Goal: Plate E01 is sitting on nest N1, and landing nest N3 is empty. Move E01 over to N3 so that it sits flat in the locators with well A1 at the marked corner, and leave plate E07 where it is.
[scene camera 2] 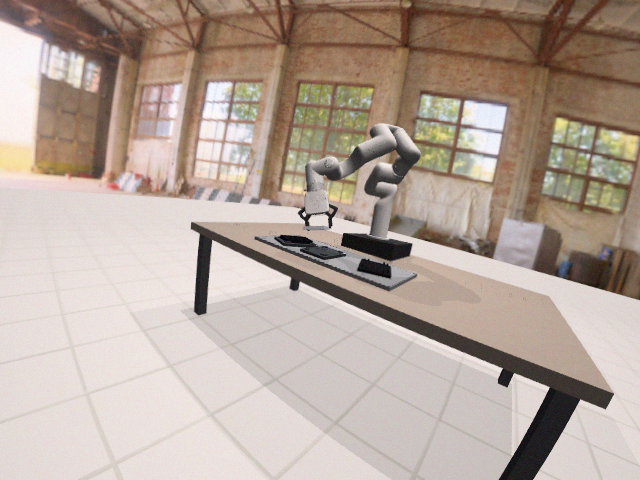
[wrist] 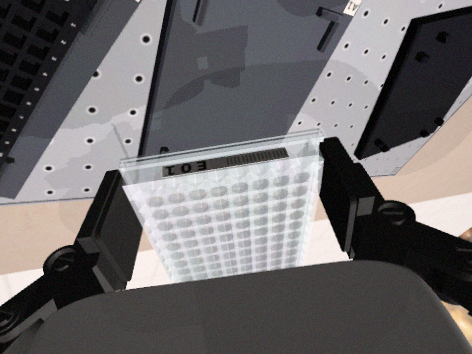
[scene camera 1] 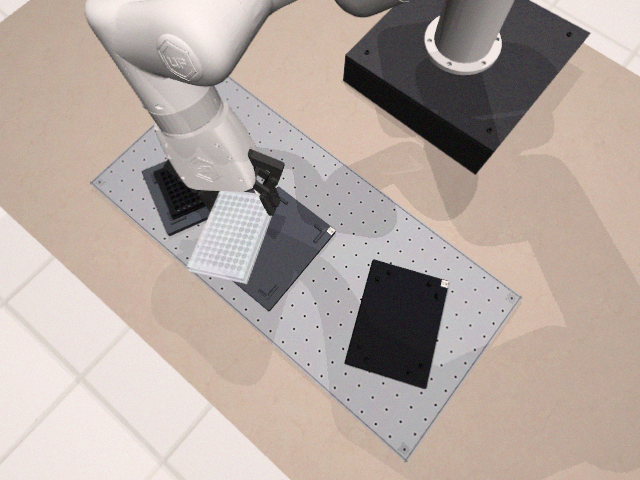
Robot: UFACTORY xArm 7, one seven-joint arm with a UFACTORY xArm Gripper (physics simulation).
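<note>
Plate E01 point(scene camera 1: 230, 235) point(scene camera 2: 316, 227) point(wrist: 230, 215), clear with round wells and a barcode label, is off the nests, high above the board. My gripper point(scene camera 1: 240, 198) point(scene camera 2: 318, 225) point(wrist: 225, 179) is shut on it, fingers wide apart against its sides. It looks about level in scene camera 2. Below are a blue-grey middle nest point(scene camera 1: 294, 253) point(scene camera 2: 323, 252) point(wrist: 215, 100) and a black right nest point(scene camera 1: 398, 325) point(scene camera 2: 374, 268) point(wrist: 415, 90), both without a plate. A black plate point(scene camera 1: 178, 196) point(wrist: 30, 50), probably E07, sits on the left nest point(scene camera 1: 155, 198). Nest numbers are not readable.
The nests stand on a grey perforated board point(scene camera 1: 315, 330) point(scene camera 2: 398, 281) on the brown table point(scene camera 1: 568, 403) point(scene camera 2: 465, 304). The arm's black base block point(scene camera 1: 413, 108) point(scene camera 2: 374, 246) stands behind the board. White A1 marks point(scene camera 1: 330, 230) point(scene camera 1: 444, 283) show at corners of the middle and right nests.
</note>
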